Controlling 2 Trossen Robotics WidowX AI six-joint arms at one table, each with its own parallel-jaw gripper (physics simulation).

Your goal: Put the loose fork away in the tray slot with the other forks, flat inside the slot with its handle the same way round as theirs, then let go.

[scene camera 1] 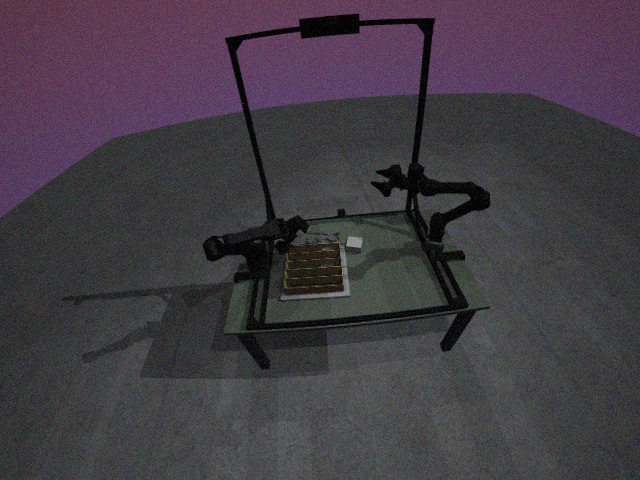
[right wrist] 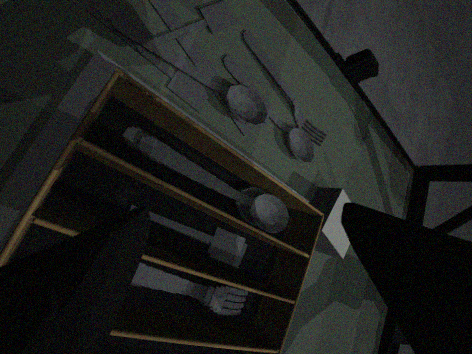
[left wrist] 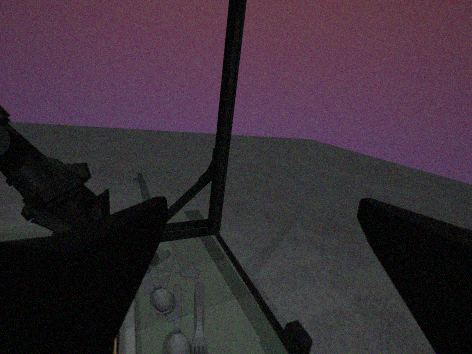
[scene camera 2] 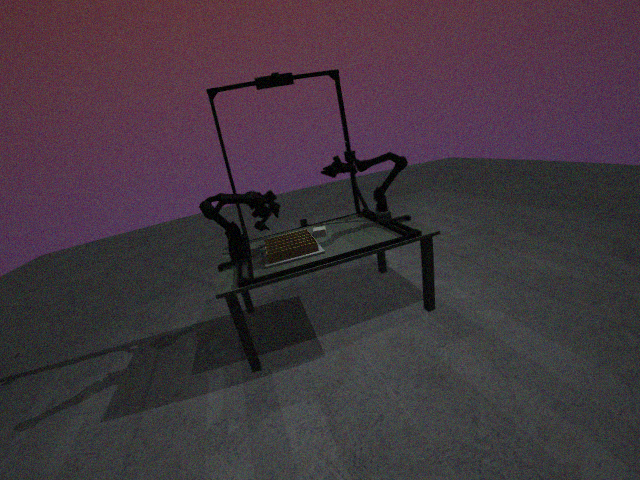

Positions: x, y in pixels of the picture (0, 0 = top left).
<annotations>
A wooden cutlery tray (scene camera 1: 307, 257) is 136 cm from the lens.
</annotations>
